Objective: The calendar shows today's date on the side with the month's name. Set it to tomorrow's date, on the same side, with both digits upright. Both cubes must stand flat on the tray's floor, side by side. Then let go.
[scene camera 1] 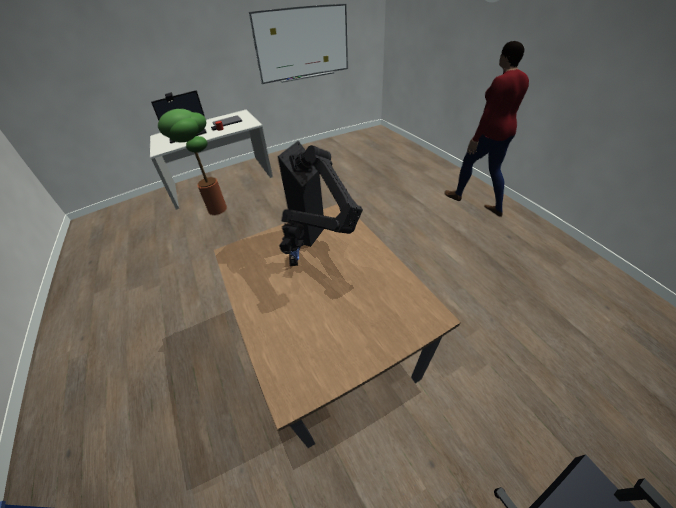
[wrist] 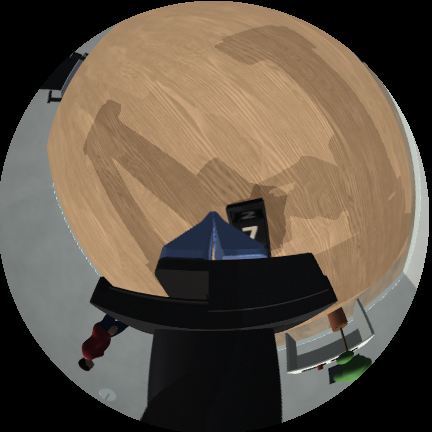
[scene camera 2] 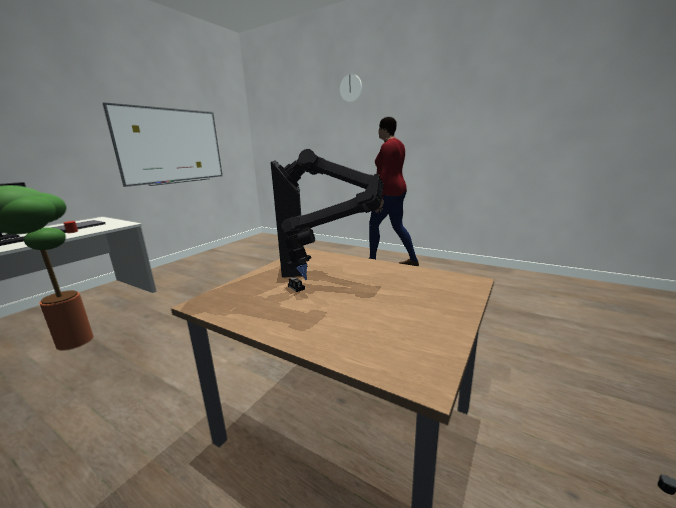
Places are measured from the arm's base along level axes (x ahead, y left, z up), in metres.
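Where they show: gripper, fingertip midpoint: [scene camera 1: 298, 259] [wrist: 212, 216] [scene camera 2: 306, 279]; arm's base, origin of the base link: [scene camera 1: 300, 164] [scene camera 2: 287, 177].
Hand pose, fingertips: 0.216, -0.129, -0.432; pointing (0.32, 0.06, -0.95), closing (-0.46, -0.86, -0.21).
Note:
Things, the pixels of their top centre, and the offset from my fingertips, as dx, dy, dz. "pt": a spot on its surface instead. Level surfaces: height alone.
- small black calendar, middle of its top: [wrist: 250, 235] [scene camera 2: 297, 280] [scene camera 1: 292, 257] -0.033, -0.025, -0.003
- cube, surface spot: [wrist: 249, 233] pt -0.031, -0.025, -0.004
- darker face, surface spot: [wrist: 244, 215] pt -0.017, -0.025, -0.018
- wooden table, its level: dz -0.045
The small black calendar [scene camera 1: 293, 262] [scene camera 2: 296, 284] [wrist: 265, 220] stands on the table near the arm's base. In the wrist view a pale 7 shows on one cube [wrist: 249, 233], partly behind a blue finger. Beyond it, a darker face [wrist: 244, 215] bears a grey mark like an N or a 2 on its side; I cannot tell which. The month's name and the date on that side are not readable in these views. My gripper [scene camera 1: 295, 252] [scene camera 2: 303, 276] [wrist: 212, 216] is shut, its blue fingertips together with nothing between them, above and beside the calendar.
The wooden table [scene camera 1: 349, 338] [scene camera 2: 382, 333] [wrist: 175, 65] bears the calendar. The arm's black column [scene camera 1: 306, 202] [scene camera 2: 286, 223] rises close behind it. A desk [scene camera 1: 248, 120], a potted plant [scene camera 1: 212, 196] and a person [scene camera 1: 505, 103] [scene camera 2: 390, 169] stand away from the table.

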